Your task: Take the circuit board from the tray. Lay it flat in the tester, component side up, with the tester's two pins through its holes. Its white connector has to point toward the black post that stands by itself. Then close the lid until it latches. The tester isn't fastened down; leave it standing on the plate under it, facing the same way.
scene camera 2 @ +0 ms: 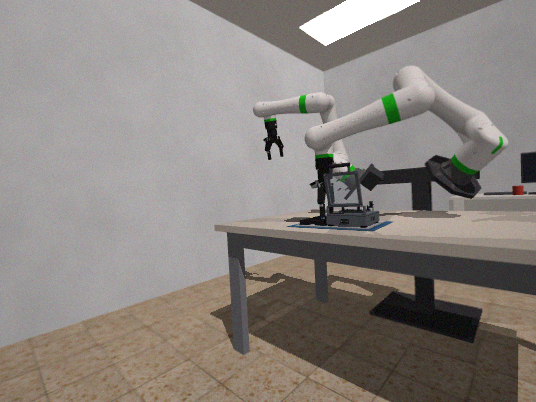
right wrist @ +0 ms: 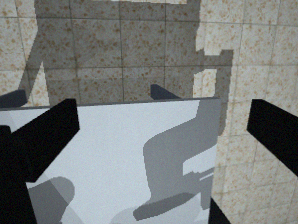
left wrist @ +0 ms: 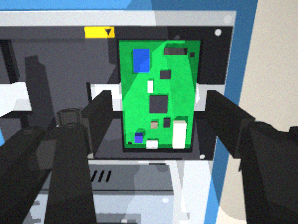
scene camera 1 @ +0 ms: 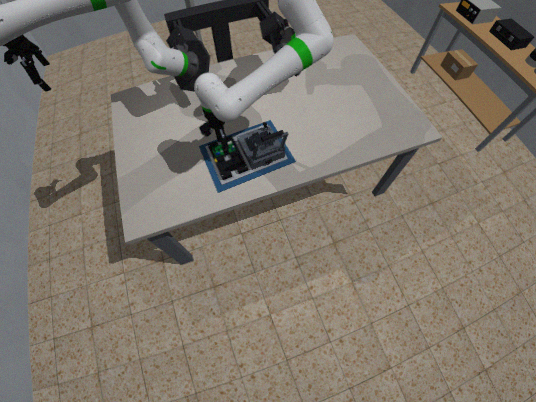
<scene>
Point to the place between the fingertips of my right gripper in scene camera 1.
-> At 47, 77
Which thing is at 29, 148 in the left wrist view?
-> My left gripper.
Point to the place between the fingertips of my right gripper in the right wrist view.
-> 163, 114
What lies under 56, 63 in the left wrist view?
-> A black tray.
</scene>
